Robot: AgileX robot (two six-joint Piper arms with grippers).
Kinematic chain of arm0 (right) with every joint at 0, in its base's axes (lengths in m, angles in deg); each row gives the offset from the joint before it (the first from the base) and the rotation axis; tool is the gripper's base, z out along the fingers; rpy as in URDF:
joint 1: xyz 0 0 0.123 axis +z
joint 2: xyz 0 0 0 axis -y
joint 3: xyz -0.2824 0 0.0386 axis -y
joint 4: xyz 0.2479 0 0.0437 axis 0.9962 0 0.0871
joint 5: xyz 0 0 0 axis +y
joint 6: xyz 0.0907 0 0.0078 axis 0.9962 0 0.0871
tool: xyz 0 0 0 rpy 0 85 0
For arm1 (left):
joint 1: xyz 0 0 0.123 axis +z
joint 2: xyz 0 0 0 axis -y
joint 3: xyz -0.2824 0 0.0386 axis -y
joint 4: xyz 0.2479 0 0.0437 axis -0.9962 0 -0.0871
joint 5: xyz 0 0 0 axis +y
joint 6: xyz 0.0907 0 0.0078 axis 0.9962 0 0.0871
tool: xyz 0 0 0 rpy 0 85 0
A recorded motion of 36 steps. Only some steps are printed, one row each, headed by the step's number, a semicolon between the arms.
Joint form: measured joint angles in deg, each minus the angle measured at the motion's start. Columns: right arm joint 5, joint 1, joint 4, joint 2, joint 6, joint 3; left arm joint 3, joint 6, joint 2, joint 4, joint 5, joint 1.
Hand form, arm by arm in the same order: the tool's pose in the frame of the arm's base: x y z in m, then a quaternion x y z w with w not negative. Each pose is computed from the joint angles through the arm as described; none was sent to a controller.
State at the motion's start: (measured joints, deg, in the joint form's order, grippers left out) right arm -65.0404 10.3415 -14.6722 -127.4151 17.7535 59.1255; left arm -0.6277 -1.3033 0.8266 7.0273 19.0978 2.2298
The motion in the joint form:
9: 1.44 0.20 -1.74 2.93 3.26 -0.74; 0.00 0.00 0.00 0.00 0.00 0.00
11: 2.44 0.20 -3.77 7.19 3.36 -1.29; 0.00 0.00 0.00 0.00 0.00 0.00
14: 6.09 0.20 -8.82 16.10 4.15 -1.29; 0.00 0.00 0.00 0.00 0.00 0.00
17: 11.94 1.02 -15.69 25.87 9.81 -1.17; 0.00 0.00 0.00 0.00 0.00 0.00
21: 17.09 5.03 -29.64 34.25 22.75 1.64; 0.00 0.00 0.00 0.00 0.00 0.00
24: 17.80 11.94 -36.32 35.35 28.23 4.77; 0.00 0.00 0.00 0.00 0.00 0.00
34: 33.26 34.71 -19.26 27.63 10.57 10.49; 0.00 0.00 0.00 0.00 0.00 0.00
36: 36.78 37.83 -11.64 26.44 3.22 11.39; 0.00 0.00 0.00 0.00 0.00 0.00
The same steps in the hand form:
9: 0.4088 0.0995 0.1272 -0.07320 0.69401 0.23536 0.67646; 0.0532 -0.0016 0.1803 -0.05746 0.78459 -0.04651 0.61559
11: 0.4046 0.1013 0.1541 -0.09281 0.67695 0.23871 0.69003; 0.0532 -0.0016 0.1803 -0.05746 0.78459 -0.04651 0.61559
14: 0.3934 0.1048 0.2110 -0.13824 0.64308 0.23987 0.71400; 0.0532 -0.0016 0.1803 -0.05746 0.78459 -0.04651 0.61559
17: 0.3712 0.1121 0.2676 -0.17597 0.62178 0.25792 0.71826; 0.0532 -0.0016 0.1803 -0.05746 0.78459 -0.04651 0.61559
21: 0.3378 0.1418 0.3217 -0.25030 0.59632 0.31416 0.69502; 0.0532 -0.0016 0.1803 -0.05746 0.78459 -0.04651 0.61559
24: 0.3147 0.1850 0.3396 -0.31426 0.56778 0.36432 0.66794; 0.0532 -0.0016 0.1803 -0.05746 0.78459 -0.04651 0.61559
34: 0.2703 0.3085 0.3109 -0.36932 0.58875 0.36015 0.62231; 0.0532 -0.0016 0.1803 -0.05746 0.78459 -0.04651 0.61559
36: 0.2636 0.3231 0.3052 -0.36812 0.60183 0.34180 0.62085; 0.0532 -0.0016 0.1803 -0.05746 0.78459 -0.04651 0.61559

